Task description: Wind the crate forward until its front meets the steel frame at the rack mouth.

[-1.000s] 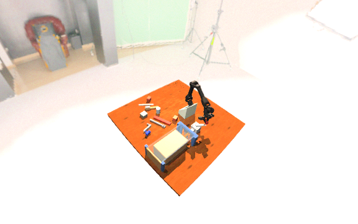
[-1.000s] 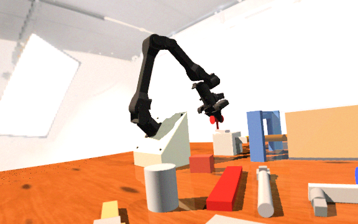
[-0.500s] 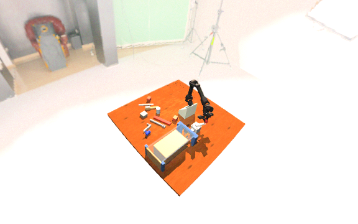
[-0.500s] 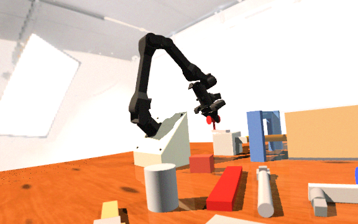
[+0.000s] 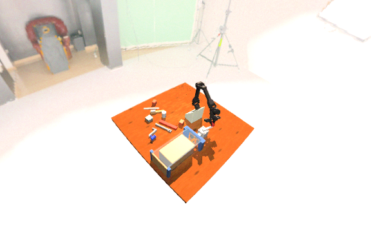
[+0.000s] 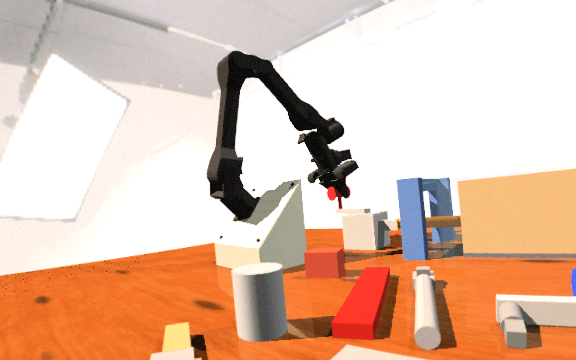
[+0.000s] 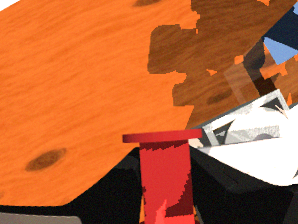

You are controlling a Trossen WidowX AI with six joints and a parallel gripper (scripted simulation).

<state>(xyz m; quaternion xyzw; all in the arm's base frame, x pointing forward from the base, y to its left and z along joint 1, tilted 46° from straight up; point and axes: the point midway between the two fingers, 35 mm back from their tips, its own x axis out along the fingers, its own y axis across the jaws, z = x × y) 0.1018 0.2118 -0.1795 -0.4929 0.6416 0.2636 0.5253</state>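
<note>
My gripper tip is 250 mm short of the frame, 60 mm to the left of it and 30 mm above it. Also, from my gripper tip: winch (100 mm below, 70 mm ahead, 60 mm to the right); red knob (20 mm to the right, 10 mm behind); clear-panelled cubby (490 mm ahead, 70 mm to the right, 20 mm below).
</note>
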